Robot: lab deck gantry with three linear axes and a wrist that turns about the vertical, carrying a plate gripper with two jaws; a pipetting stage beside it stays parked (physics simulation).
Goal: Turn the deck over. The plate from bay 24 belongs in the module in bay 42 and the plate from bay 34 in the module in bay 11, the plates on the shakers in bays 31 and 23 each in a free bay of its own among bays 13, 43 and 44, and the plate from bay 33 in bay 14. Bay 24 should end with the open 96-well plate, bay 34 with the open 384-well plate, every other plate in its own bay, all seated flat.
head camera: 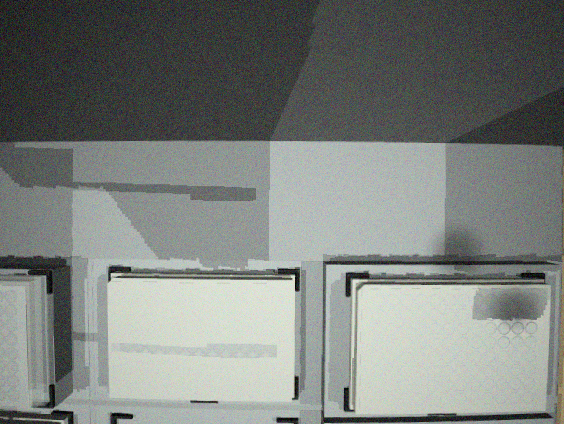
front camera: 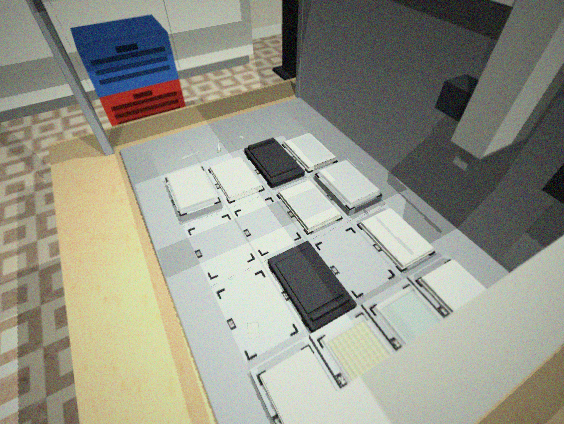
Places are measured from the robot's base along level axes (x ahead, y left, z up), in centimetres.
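Pixels of known places: gripper, fingertip midpoint: (front camera: 536, 251); robot's base, link origin: (front camera: 168, 184).
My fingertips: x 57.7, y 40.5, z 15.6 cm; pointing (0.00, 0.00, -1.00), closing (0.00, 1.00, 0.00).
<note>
Ahead of a thing's pixels: the offset from my fingertips to its top centre. "*": to the spot under its first point.
A white plate {dx -51.1, dy -36.3, dz -12.2 cm} (front camera: 195, 187) is on the module in bay 11, another {dx -35.0, dy -4.1, dz -12.2 cm} (front camera: 348, 182) (head camera: 12, 345) on the one in bay 42. The dark shakers in bay 31 {dx -51.7, dy -14.7, dz -12.5 cm} (front camera: 274, 160) and bay 23 {dx -18.1, dy -25.4, dz -12.5 cm} (front camera: 310, 285) show no white plate. White plates lie flat in bay 43 {* dx -17.8, dy -4.5, dz -14.1 cm} (front camera: 397, 237) (head camera: 200, 310) and bay 44 {* dx -4.4, dy -4.8, dz -12.7 cm} (front camera: 452, 286) (head camera: 440, 360). A white plate {dx -2.1, dy -36.2, dz -12.7 cm} (front camera: 315, 385) is in bay 14. A yellowish gridded plate {dx -2.1, dy -25.5, dz -12.7 cm} (front camera: 356, 350) is in bay 24, a pale cyan plate {dx -2.1, dy -14.8, dz -12.7 cm} (front camera: 410, 317) in bay 34. Bays 13 and 33 are empty. The gripper's jaws do not show in either view.
White plates stand in bays 21 {dx -51.3, dy -25.5, dz -14.1 cm} (front camera: 237, 177), 41 (front camera: 310, 150) and 32 {dx -34.9, dy -14.8, dz -14.1 cm} (front camera: 307, 202). A large pale beam (front camera: 510, 85) hangs at the upper right. Blue (front camera: 125, 55) and red (front camera: 145, 102) boxes stand beyond the deck. A grey post (front camera: 75, 85) rises at the left.
</note>
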